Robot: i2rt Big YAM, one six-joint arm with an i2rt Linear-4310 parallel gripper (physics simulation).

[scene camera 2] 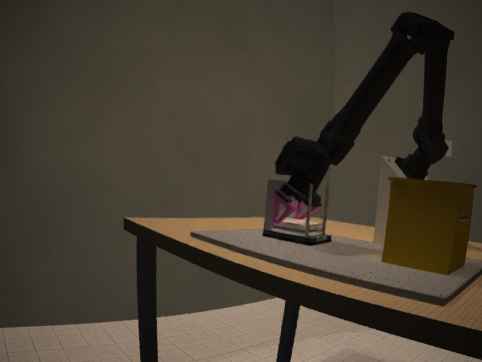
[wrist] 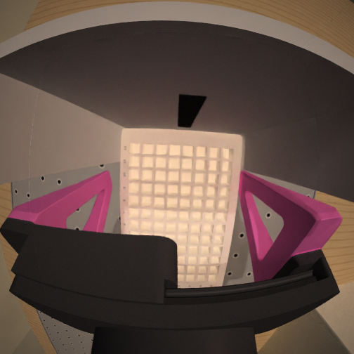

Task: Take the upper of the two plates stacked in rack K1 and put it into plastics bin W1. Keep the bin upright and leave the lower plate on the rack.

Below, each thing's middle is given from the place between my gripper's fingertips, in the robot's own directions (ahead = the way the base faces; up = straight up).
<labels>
The yellow bin W1 (scene camera 2: 426,229) lies 430 mm to the left of my hand, 50 mm above it and 20 mm behind it.
</labels>
